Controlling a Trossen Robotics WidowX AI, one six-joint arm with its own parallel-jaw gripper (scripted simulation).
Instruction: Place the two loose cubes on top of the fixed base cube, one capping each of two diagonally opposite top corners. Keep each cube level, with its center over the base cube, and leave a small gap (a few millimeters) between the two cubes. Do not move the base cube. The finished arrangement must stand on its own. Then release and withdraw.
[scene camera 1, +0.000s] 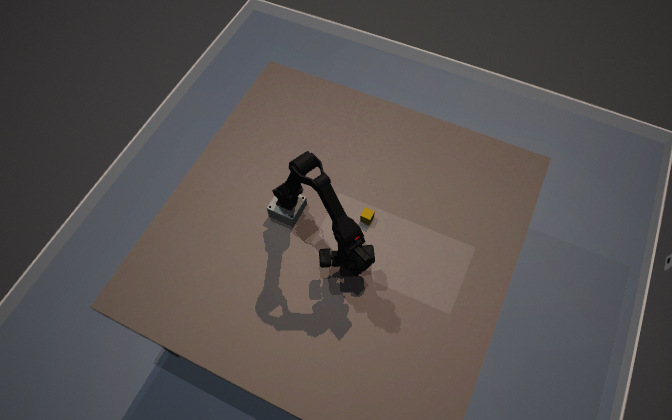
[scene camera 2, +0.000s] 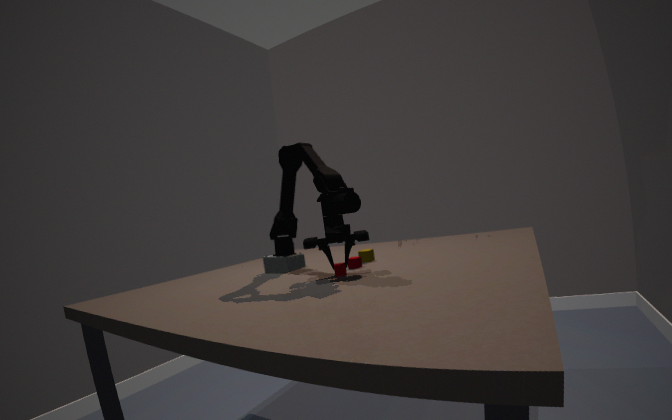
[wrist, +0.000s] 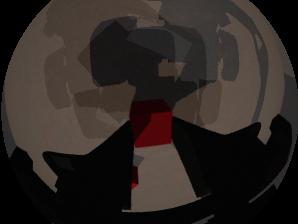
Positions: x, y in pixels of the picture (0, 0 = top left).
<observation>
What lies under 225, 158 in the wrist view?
The gripper.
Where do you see the gripper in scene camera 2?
340, 268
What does the gripper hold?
A red cube.
</observation>
